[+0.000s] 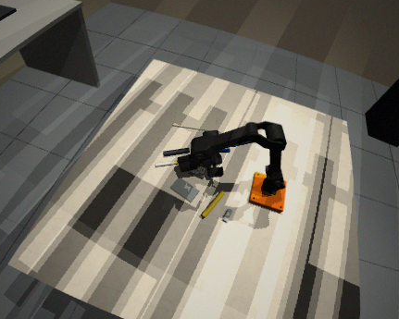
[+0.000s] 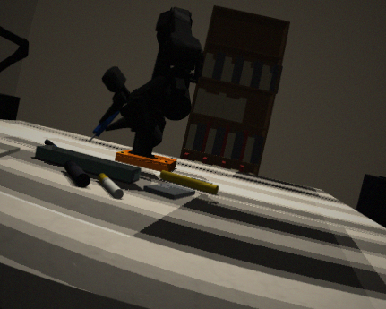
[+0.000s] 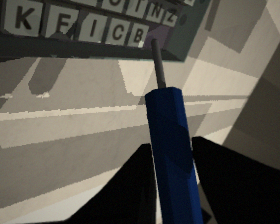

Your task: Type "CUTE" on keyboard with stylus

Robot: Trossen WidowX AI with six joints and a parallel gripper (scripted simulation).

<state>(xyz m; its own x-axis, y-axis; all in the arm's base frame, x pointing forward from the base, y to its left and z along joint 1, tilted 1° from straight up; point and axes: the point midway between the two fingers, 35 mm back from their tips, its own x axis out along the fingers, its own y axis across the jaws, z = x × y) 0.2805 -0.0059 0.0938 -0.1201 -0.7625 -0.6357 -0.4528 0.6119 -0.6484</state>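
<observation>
Right now the blue stylus is 10 mm below my gripper tip and 10 mm ahead of it. Round my gripper tip: white-and-yellow marker: 170 mm ahead, 90 mm to the left, 90 mm below; flat grey pad: 190 mm to the left, 90 mm below, 70 mm ahead; black cylinder: 180 mm ahead, 80 mm below, 30 mm to the left.
</observation>
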